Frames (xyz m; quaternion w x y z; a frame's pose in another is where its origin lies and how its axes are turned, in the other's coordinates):
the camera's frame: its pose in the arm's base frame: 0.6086 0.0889 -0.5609 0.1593 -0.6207 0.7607 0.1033
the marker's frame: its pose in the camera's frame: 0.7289 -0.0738 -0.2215 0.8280 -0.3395 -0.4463 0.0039
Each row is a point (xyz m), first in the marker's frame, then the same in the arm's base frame.
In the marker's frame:
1: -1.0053 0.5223 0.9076
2: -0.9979 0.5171 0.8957
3: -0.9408 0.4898 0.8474
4: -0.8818 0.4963 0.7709
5: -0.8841 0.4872 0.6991
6: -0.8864 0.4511 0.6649
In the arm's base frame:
1: 0.0619 0.2305 0.4179
2: 0.0684 0.2195 0.4102
3: 0.0914 0.1707 0.3518
4: 0.0950 0.0848 0.3071
5: 0.1303 0.0218 0.3123
6: 0.1751 0.0020 0.3038

